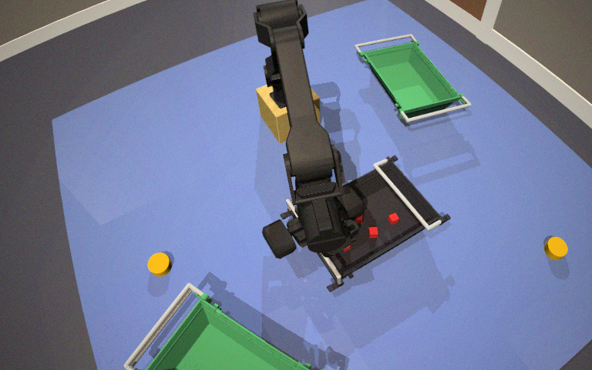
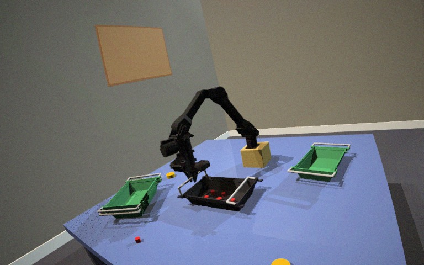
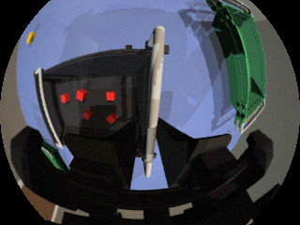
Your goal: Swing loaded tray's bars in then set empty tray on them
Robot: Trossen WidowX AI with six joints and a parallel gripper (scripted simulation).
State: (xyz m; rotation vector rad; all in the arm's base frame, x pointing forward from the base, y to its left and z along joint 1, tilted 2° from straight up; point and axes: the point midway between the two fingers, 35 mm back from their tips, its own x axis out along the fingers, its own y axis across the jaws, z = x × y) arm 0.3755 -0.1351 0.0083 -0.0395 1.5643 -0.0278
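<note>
Right now my gripper tip is 320 mm past the green tray, 510 mm to the right of it and 30 mm above it. Round my gripper tip: red block 340 mm ahead, 20 mm to the right, 70 mm below.
</note>
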